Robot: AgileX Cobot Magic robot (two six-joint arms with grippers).
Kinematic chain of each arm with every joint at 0, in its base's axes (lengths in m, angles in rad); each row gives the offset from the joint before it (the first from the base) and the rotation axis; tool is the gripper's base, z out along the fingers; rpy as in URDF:
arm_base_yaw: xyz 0 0 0.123 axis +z
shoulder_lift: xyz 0 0 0 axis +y
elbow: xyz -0.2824 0 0.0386 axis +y
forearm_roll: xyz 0.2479 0 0.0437 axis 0.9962 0 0.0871
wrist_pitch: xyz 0 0 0 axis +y
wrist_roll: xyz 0.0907 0 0.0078 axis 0.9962 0 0.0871
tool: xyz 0 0 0 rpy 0 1.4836 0
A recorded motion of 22 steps. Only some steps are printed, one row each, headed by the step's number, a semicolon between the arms.
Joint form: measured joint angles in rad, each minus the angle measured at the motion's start. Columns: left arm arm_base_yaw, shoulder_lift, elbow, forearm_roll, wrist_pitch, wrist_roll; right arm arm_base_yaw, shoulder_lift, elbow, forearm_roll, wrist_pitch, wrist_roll.
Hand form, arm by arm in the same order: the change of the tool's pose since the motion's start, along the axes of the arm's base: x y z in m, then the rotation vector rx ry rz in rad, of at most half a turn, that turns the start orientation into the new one. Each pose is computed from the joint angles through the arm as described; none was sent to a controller.
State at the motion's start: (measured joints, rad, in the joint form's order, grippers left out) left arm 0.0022 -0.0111 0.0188 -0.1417 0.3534 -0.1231; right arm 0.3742 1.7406 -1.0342 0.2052 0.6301 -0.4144
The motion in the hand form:
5: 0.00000 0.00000 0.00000 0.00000 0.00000 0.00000; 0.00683 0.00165 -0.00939 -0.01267 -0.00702 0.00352
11: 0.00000 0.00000 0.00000 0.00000 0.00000 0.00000; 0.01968 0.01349 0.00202 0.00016 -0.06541 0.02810
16: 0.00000 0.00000 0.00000 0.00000 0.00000 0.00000; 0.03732 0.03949 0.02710 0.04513 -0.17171 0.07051
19: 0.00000 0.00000 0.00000 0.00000 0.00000 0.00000; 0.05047 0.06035 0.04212 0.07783 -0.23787 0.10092
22: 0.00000 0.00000 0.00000 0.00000 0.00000 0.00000; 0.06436 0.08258 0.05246 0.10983 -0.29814 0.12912
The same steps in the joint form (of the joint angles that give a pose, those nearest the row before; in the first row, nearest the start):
5: 0.0000 0.0000 0.0000 0.0000 0.0000 0.0000; 0.0005 0.0384 -0.0114 -0.0137 -0.0295 0.0005
11: 0.0000 0.0000 0.0000 0.0000 0.0000 0.0000; 0.0202 0.0566 -0.0823 -0.0253 -0.0358 0.0010
16: 0.0000 0.0000 0.0000 0.0000 0.0000 0.0000; 0.0658 0.0806 -0.2086 -0.0259 -0.0486 0.0010
19: 0.0000 0.0000 0.0000 0.0000 0.0000 0.0000; 0.0988 0.1169 -0.3117 -0.0253 -0.0551 0.0009
22: 0.0000 0.0000 0.0000 0.0000 0.0000 0.0000; 0.1307 0.1702 -0.4209 -0.0247 -0.0669 0.0009

